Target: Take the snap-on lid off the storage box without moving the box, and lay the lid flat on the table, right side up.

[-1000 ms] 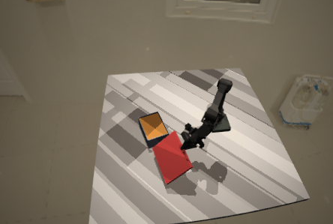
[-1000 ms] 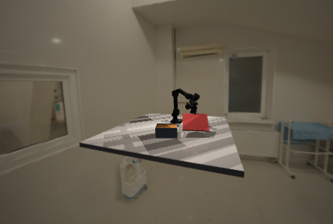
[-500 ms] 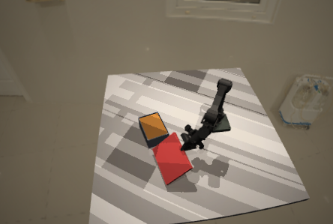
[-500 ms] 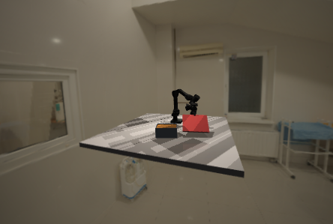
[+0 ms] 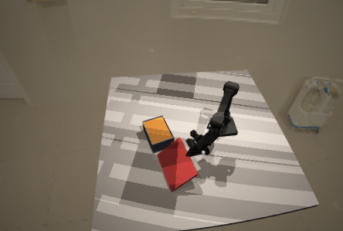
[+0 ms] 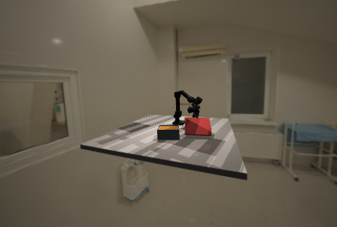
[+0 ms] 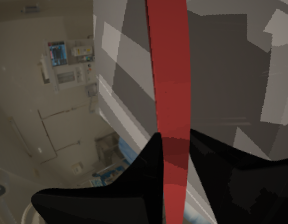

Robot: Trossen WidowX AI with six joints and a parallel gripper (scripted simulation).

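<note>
The lid lies 6 cm ahead of my gripper tip, 5 cm below it and 1 cm to the left of it. Also, from my gripper tip: storage box: 26 cm to the right, 14 cm ahead, 11 cm below.
</note>
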